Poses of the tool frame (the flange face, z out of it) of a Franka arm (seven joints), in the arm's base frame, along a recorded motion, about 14 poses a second.
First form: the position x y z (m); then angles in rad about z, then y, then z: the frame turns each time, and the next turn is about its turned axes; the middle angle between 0 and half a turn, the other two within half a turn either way.
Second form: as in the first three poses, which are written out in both.
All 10 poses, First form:
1: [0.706 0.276 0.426 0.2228 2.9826 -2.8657]
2: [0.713 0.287 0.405 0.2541 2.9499 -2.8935]
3: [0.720 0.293 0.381 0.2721 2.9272 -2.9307]
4: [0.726 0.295 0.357 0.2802 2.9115 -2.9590]
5: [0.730 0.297 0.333 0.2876 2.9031 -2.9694]
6: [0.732 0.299 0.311 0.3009 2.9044 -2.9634]
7: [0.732 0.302 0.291 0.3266 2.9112 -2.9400]
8: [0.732 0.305 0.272 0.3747 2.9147 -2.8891]
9: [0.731 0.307 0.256 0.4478 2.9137 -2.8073]
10: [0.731 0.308 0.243 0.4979 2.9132 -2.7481]
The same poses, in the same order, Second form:
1: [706 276 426 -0.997 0.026 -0.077 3.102]
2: [713 287 405 -0.996 -0.003 -0.093 3.094]
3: [720 293 381 -0.994 -0.030 -0.104 3.090]
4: [726 295 357 -0.993 -0.048 -0.112 3.089]
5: [730 297 333 -0.992 -0.057 -0.116 3.087]
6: [732 299 311 -0.991 -0.061 -0.115 3.085]
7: [732 302 291 -0.992 -0.062 -0.111 3.082]
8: [732 305 272 -0.992 -0.061 -0.108 3.072]
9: [731 307 256 -0.993 -0.056 -0.105 3.055]
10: [731 308 243 -0.993 -0.052 -0.103 3.043]
